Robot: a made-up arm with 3 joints. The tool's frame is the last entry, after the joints. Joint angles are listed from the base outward. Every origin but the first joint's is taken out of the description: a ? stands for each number. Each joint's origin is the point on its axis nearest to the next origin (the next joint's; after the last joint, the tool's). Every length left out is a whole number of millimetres.
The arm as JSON. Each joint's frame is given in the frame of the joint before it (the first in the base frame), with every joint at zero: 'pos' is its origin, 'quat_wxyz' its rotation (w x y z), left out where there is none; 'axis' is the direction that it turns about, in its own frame. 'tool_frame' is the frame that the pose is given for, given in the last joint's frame.
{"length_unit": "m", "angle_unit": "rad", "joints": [
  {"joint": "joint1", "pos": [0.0, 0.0, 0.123], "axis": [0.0, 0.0, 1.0]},
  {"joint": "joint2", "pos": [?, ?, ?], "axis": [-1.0, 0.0, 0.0]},
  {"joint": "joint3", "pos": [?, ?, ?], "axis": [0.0, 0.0, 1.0]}
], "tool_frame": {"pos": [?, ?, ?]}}
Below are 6 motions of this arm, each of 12 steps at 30 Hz.
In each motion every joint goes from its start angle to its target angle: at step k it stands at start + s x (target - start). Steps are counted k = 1, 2, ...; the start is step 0. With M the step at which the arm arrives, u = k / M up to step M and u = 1 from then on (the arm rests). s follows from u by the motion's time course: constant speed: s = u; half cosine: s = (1 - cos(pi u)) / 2; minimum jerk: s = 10 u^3 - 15 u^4 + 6 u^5.
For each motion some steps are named. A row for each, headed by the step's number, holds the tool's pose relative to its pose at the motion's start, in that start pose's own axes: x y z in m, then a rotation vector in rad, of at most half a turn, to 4 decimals.
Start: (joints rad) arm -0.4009 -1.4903 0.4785
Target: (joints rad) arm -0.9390 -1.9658 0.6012
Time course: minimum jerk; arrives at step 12
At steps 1, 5, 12:
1: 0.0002 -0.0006 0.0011 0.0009 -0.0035 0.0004
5: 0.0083 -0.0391 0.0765 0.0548 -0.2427 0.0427
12: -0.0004 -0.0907 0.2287 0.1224 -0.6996 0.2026

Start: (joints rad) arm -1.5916 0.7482 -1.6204
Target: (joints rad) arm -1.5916 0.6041 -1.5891
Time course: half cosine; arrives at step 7
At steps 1, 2, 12:
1: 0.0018 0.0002 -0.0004 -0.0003 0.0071 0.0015
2: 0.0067 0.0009 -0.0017 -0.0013 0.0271 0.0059
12: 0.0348 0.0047 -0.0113 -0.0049 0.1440 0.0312

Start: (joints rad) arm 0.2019 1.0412 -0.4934
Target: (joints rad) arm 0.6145 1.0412 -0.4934
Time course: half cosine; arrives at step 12
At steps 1, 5, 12:
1: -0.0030 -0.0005 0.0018 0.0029 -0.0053 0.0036
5: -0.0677 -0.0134 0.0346 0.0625 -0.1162 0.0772
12: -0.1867 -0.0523 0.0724 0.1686 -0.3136 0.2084

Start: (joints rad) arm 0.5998 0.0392 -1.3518
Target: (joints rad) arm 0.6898 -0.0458 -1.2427
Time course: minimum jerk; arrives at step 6
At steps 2, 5, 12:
2: 0.0053 -0.0021 -0.0020 0.0046 0.0172 0.0418
5: 0.0236 -0.0066 -0.0111 0.0219 0.0791 0.1920
12: 0.0244 -0.0067 -0.0116 0.0227 0.0820 0.1991

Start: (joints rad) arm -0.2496 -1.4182 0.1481
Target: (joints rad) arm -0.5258 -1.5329 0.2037
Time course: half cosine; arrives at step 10
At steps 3, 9, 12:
3: 0.0074 -0.0082 0.0212 0.0147 -0.0593 0.0035
9: 0.0253 -0.0370 0.1050 0.0627 -0.2836 0.0278
12: 0.0256 -0.0378 0.1078 0.0641 -0.2908 0.0289

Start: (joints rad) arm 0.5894 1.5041 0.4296
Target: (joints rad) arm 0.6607 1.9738 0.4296
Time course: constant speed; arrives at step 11
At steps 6, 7, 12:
6: 0.0031 0.0601 0.0429 -0.2491 0.0713 -0.0024
7: 0.0036 0.0706 0.0485 -0.2906 0.0832 -0.0038
12: 0.0058 0.1138 0.0668 -0.4564 0.1311 -0.0120

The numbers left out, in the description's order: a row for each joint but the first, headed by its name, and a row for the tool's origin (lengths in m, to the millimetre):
joint2: 0.308 0.342 0.0
joint3: 0.0 0.035 0.2
tool: 0.103 -0.219 0.0

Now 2 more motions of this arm.
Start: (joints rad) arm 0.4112 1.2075 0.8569
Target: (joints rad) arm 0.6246 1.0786 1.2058
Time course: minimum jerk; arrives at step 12
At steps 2, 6, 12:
2: 0.0005 0.0046 0.0037 -0.0024 -0.0081 0.0151
6: 0.0027 0.0706 0.0521 -0.0421 -0.1101 0.2154
12: -0.0067 0.1519 0.1024 -0.1015 -0.2116 0.4359

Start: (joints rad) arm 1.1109 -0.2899 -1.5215
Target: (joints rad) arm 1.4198 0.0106 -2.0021
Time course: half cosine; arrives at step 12
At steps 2, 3, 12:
2: -0.0131 -0.0075 0.0009 -0.0064 -0.0199 -0.0123
3: -0.0286 -0.0167 0.0015 -0.0126 -0.0438 -0.0267
12: -0.1785 -0.1375 -0.0194 0.0142 -0.3000 -0.1699

